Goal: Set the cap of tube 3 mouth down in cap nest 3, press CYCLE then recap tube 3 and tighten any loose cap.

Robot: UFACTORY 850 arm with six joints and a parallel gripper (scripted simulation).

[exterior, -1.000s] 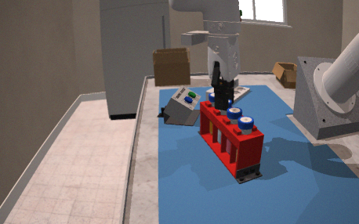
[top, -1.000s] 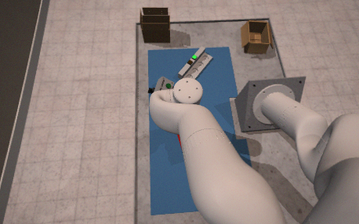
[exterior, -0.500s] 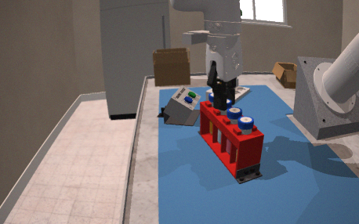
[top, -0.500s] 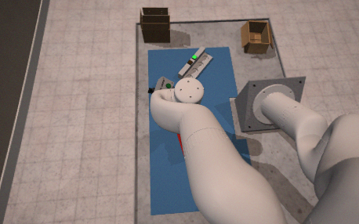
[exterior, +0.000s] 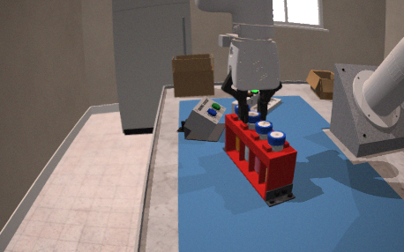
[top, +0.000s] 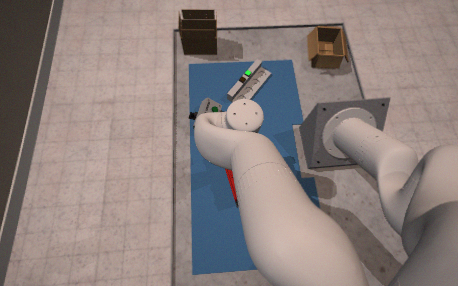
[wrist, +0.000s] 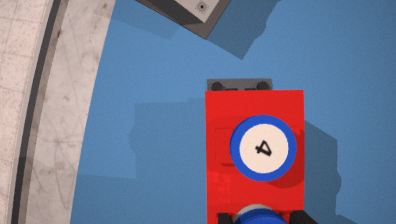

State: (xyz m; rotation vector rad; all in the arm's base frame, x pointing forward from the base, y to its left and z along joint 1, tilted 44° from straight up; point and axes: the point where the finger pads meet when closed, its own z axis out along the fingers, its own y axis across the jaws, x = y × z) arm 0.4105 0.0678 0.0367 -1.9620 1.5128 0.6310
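Now: the blue cap 10 mm below my hand. Round my hand: blue key: 170 mm to the right, 80 mm ahead, 60 mm below; then grey key housing: 190 mm to the right, 80 mm below, 80 mm ahead; then cap marked 4: 50 mm to the right, 20 mm below, 10 mm ahead.
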